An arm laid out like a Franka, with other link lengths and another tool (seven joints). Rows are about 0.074 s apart.
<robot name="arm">
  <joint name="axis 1" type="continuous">
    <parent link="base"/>
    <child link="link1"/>
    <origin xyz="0 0 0.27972" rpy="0 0 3.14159"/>
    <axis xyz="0 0 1"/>
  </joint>
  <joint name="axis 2" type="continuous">
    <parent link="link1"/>
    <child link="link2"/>
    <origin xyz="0 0 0" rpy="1.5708 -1.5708 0"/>
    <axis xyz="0 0 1"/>
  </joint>
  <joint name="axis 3" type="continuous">
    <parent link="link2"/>
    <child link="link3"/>
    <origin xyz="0.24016 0 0" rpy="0 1.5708 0"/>
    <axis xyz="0 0 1"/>
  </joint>
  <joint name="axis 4" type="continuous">
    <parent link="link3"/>
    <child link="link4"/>
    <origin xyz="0 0.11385 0" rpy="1.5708 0 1.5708"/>
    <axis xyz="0 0 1"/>
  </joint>
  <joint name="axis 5" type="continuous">
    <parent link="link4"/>
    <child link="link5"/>
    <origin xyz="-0.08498 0.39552 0" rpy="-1.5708 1.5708 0"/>
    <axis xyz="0 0 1"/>
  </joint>
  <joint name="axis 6" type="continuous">
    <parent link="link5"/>
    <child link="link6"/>
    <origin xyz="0 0 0" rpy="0 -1.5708 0"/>
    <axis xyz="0 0 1"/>
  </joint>
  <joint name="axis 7" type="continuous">
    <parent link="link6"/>
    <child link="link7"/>
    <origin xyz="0 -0.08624 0" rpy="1.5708 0 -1.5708"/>
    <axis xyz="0 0 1"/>
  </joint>
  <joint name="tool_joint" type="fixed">
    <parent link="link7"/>
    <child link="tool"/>
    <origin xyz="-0.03 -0.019 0.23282" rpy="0.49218 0 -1.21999"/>
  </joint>
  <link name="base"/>
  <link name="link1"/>
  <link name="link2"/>
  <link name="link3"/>
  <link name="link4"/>
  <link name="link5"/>
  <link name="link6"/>
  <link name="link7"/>
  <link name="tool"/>
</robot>
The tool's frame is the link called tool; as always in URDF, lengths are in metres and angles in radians. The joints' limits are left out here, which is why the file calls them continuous.
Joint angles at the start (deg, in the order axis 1, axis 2, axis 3, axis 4, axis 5, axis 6, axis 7): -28.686 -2.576 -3.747 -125.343 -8.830 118.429 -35.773
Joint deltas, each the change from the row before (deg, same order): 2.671 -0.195 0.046 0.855 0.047 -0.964 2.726; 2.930 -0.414 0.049 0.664 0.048 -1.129 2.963; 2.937 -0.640 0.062 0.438 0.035 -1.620 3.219; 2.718 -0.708 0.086 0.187 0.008 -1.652 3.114; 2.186 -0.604 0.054 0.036 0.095 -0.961 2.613; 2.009 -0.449 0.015 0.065 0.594 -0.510 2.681; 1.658 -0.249 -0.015 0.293 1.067 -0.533 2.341; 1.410 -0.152 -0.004 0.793 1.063 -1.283 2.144; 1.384 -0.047 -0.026 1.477 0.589 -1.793 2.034; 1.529 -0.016 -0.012 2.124 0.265 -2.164 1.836
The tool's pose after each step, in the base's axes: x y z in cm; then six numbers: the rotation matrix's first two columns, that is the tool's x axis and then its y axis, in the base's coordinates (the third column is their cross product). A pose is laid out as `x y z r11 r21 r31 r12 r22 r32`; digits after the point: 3 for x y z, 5 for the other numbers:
43.577 -28.092 15.526 0.20825 0.97232 -0.10594 0.79564 -0.23141 -0.55983
45.079 -25.666 16.293 0.21069 0.97118 -0.11146 0.79712 -0.23669 -0.55550
46.177 -23.026 17.072 0.21717 0.96920 -0.11611 0.79333 -0.24455 -0.55752
46.901 -20.458 17.732 0.22450 0.96692 -0.12108 0.78701 -0.25318 -0.56260
47.476 -18.374 18.223 0.23294 0.96447 -0.12465 0.78441 -0.26210 -0.56214
48.119 -16.324 18.602 0.24997 0.96070 -0.12068 0.78393 -0.27396 -0.55714
48.704 -14.463 18.967 0.27129 0.95635 -0.10860 0.78244 -0.28484 -0.55377
49.137 -12.808 19.588 0.29327 0.95110 -0.09697 0.77623 -0.29610 -0.55659
49.632 -11.393 20.611 0.31082 0.94592 -0.09293 0.77030 -0.30797 -0.55838
50.256 -9.983 22.080 0.32065 0.94259 -0.09331 0.76827 -0.31644 -0.55644

